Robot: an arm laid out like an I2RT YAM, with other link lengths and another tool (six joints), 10 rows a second.
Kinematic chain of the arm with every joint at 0, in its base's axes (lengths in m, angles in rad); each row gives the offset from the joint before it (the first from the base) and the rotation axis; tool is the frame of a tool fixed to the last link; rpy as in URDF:
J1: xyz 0 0 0.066 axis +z
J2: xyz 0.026 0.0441 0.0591 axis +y
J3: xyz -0.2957 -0.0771 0 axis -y
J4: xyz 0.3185 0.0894 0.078 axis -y
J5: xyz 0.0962 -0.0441 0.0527 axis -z
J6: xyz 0.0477 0 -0.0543 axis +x
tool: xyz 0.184 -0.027 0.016 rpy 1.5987 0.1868 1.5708
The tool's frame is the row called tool.
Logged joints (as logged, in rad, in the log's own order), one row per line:
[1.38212 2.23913 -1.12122 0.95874 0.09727 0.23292]
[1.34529 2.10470 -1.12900 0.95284 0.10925 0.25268]
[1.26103 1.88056 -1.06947 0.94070 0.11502 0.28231]
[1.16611 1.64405 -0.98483 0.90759 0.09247 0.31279]
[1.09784 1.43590 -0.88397 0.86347 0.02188 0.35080]
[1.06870 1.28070 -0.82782 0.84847 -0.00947 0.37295]
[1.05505 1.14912 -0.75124 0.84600 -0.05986 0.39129]
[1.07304 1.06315 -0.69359 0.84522 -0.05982 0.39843]
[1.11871 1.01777 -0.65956 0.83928 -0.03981 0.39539]
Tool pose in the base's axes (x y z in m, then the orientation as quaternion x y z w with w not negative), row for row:
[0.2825 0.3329 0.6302 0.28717 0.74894 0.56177 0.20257]
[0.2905 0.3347 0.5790 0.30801 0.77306 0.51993 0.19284]
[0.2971 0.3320 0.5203 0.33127 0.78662 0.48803 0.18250]
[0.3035 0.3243 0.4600 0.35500 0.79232 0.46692 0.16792]
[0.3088 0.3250 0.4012 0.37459 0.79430 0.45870 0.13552]
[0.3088 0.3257 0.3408 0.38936 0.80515 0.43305 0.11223]
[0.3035 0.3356 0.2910 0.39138 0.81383 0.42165 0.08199]
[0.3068 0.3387 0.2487 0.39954 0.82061 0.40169 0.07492]
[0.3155 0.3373 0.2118 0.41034 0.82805 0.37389 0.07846]
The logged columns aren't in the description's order. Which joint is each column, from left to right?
Columns, left to right: J2, J3, J4, J1, J5, J6.
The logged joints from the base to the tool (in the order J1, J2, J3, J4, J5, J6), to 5 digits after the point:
[0.95874 1.38212 2.23913 -1.12122 0.09727 0.23292]
[0.95284 1.34529 2.10470 -1.12900 0.10925 0.25268]
[0.94070 1.26103 1.88056 -1.06947 0.11502 0.28231]
[0.90759 1.16611 1.64405 -0.98483 0.09247 0.31279]
[0.86347 1.09784 1.43590 -0.88397 0.02188 0.35080]
[0.84847 1.06870 1.28070 -0.82782 -0.00947 0.37295]
[0.84600 1.05505 1.14912 -0.75124 -0.05986 0.39129]
[0.84522 1.07304 1.06315 -0.69359 -0.05982 0.39843]
[0.83928 1.11871 1.01777 -0.65956 -0.03981 0.39539]

